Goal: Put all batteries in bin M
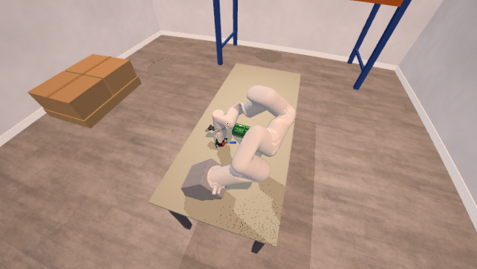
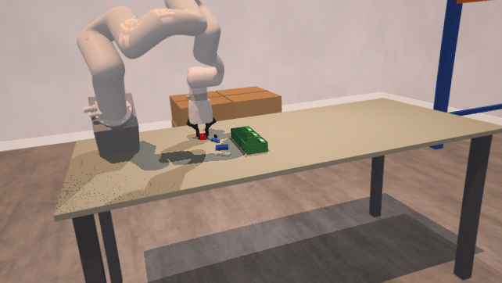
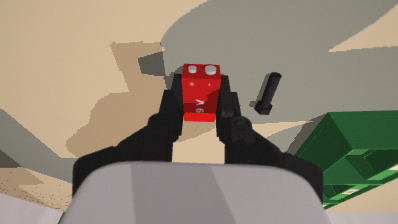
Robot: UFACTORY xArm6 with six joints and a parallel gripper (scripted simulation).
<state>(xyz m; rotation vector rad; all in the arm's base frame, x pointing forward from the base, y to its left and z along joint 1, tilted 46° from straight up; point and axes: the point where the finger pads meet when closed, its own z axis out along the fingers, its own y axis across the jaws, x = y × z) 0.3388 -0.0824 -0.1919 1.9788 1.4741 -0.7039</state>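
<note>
The black piece lies 5 cm ahead of my hand, 2 cm to the right of it and 2 cm below it. Round my hand: red battery 1 cm to the left, 1 cm below; then flat blue block 18 cm to the right, 2 cm below, 2 cm ahead; then blue battery 8 cm to the right, 3 cm ahead, 2 cm below.
</note>
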